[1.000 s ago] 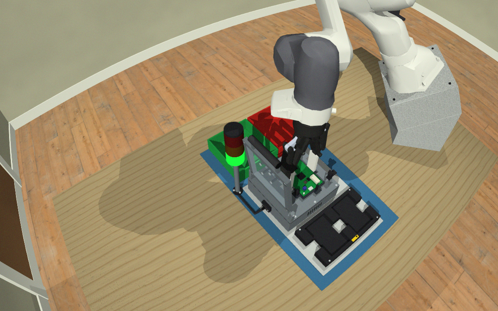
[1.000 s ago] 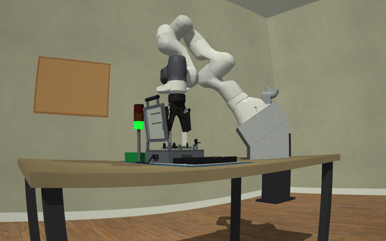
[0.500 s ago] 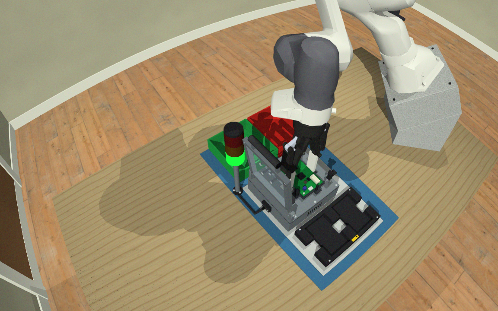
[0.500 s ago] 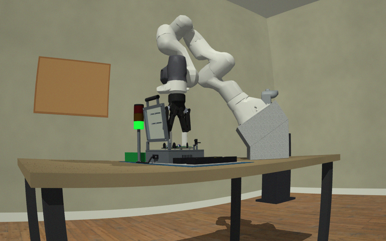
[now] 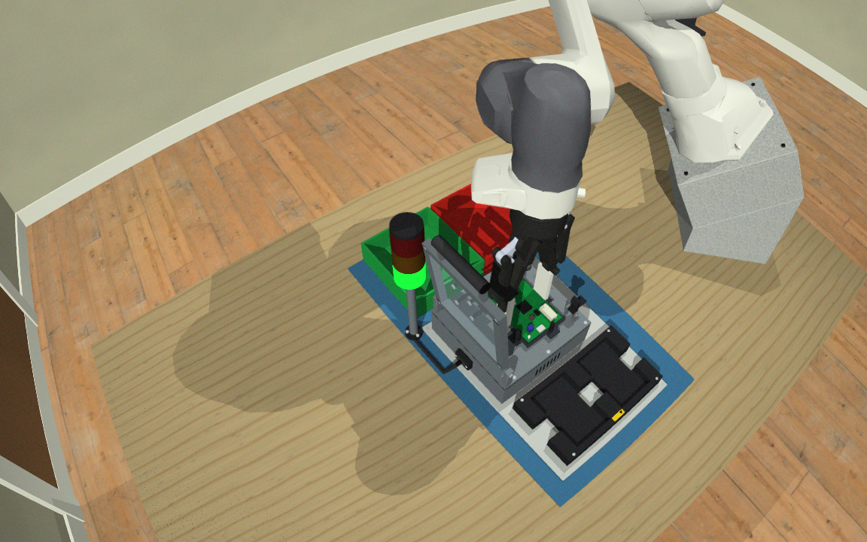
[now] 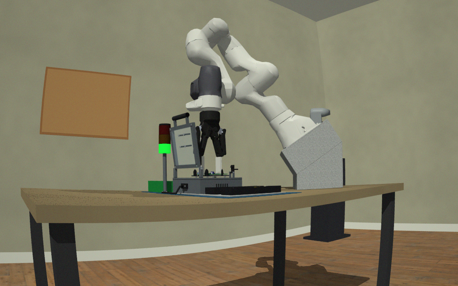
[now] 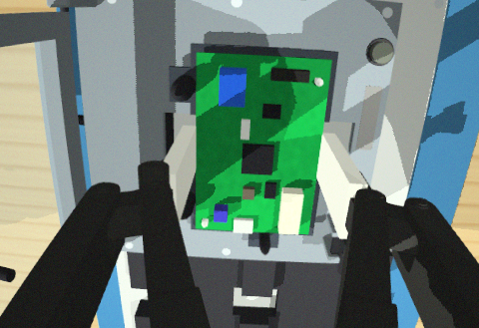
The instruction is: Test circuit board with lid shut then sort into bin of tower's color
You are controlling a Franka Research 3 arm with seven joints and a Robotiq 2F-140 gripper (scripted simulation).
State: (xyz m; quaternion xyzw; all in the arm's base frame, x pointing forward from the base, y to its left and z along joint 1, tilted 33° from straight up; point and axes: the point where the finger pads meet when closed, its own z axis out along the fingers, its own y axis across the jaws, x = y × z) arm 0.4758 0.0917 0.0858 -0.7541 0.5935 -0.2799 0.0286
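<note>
Now: hand 20 mm above the green circuit board. Round my hand: clear lid: 110 mm ahead, 90 mm above, 20 mm to the left; then latch hook: 70 mm behind, 50 mm to the left, 10 mm below; then tester plate: 30 mm below, 10 mm to the left.
</note>
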